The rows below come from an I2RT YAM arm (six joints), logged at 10 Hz.
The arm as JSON. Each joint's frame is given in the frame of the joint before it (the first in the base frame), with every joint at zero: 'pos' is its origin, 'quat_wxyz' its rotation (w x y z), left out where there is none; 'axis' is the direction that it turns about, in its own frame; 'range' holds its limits. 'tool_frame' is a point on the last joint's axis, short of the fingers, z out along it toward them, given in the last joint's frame.
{
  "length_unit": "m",
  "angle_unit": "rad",
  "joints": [
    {
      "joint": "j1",
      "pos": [
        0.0,
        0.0,
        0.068
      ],
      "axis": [
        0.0,
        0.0,
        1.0
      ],
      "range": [
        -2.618,
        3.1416
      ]
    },
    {
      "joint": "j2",
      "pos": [
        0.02,
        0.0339,
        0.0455
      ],
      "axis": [
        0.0,
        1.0,
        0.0
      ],
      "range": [
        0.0,
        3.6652
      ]
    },
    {
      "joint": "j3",
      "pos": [
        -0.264,
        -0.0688,
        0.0
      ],
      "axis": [
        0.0,
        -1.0,
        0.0
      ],
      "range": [
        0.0,
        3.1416
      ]
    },
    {
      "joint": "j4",
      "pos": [
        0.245,
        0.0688,
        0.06
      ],
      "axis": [
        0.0,
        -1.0,
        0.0
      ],
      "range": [
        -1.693,
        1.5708
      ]
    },
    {
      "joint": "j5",
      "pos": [
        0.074,
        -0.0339,
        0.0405
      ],
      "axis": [
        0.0,
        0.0,
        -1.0
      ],
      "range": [
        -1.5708,
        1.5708
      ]
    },
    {
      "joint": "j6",
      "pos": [
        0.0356,
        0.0,
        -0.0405
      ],
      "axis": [
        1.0,
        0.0,
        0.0
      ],
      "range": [
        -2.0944,
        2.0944
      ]
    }
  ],
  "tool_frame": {
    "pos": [
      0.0,
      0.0,
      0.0
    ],
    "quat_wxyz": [
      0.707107,
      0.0,
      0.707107,
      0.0
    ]
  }
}
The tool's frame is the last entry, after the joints.
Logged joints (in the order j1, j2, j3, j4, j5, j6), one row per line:
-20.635 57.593 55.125 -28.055 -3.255 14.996
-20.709 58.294 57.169 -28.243 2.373 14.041
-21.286 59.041 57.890 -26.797 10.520 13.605
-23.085 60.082 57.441 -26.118 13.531 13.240
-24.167 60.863 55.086 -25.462 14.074 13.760
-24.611 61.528 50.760 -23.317 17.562 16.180
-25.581 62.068 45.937 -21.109 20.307 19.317
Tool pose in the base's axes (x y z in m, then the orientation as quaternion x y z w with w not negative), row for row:
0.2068 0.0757 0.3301 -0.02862 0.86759 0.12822 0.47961
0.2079 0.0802 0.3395 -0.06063 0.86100 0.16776 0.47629
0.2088 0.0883 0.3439 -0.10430 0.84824 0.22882 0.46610
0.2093 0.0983 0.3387 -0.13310 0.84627 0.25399 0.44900
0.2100 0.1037 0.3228 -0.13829 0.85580 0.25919 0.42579
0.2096 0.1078 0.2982 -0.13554 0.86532 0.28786 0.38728
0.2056 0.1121 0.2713 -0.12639 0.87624 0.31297 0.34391
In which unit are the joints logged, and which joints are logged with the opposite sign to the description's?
The joints are logged in degrees. Opposite sign: j1, j5.
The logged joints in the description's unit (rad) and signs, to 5 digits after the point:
0.36015 1.00519 0.96211 -0.48965 0.05681 0.26173
0.36144 1.01742 0.99779 -0.49293 -0.04142 0.24506
0.37151 1.03046 1.01037 -0.46770 -0.18361 0.23745
0.40291 1.04863 1.00253 -0.45585 -0.23616 0.23108
0.42179 1.06226 0.96143 -0.44440 -0.24564 0.24016
0.42954 1.07387 0.88593 -0.40696 -0.30651 0.28239
0.44647 1.08329 0.80175 -0.36842 -0.35442 0.33715

